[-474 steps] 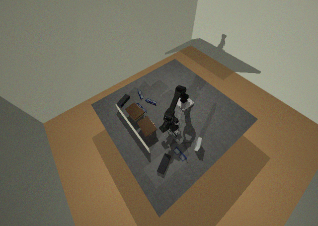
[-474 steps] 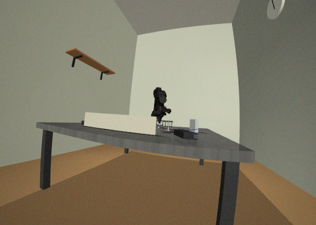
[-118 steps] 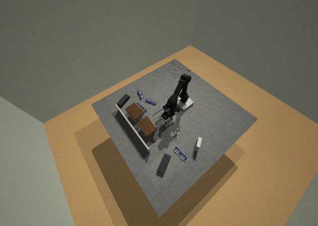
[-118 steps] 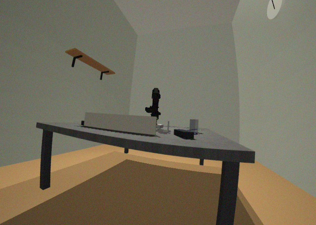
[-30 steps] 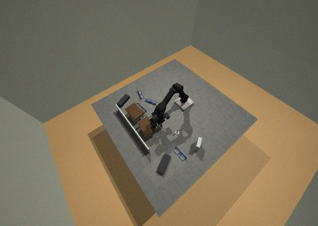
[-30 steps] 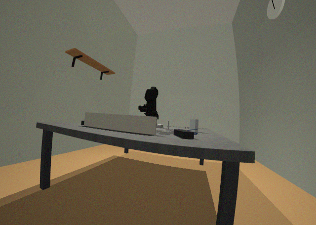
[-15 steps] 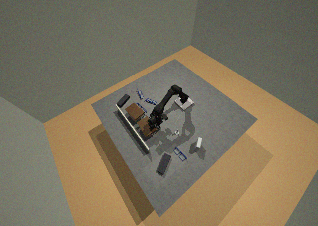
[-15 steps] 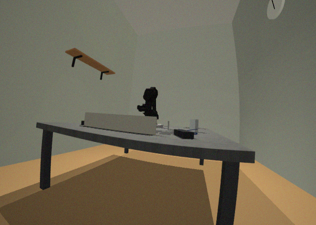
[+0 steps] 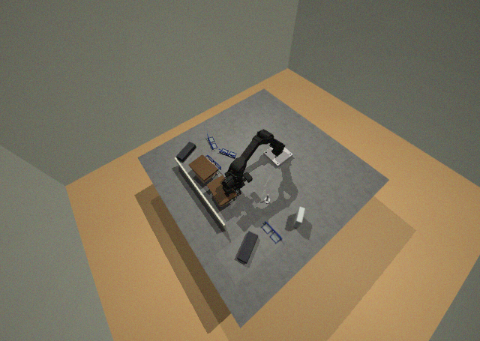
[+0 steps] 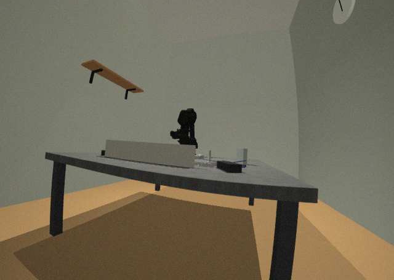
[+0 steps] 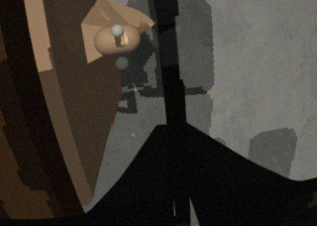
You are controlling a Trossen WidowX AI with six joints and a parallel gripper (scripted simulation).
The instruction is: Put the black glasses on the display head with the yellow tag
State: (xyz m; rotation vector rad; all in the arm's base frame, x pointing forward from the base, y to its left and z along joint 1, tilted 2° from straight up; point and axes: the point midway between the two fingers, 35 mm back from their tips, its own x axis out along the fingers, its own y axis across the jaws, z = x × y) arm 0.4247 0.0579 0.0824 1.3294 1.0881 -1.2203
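The brown head lies 60 mm ahead of my gripper tip, 50 mm to the right of it and 10 mm below it. From my gripper tip the other things lie so: long white board (200 mm ahead, 160 mm to the right, 10 mm below); then white box (380 mm to the left, 160 mm behind, 10 mm below); then white stand (160 mm to the left, 110 mm behind, 40 mm below).
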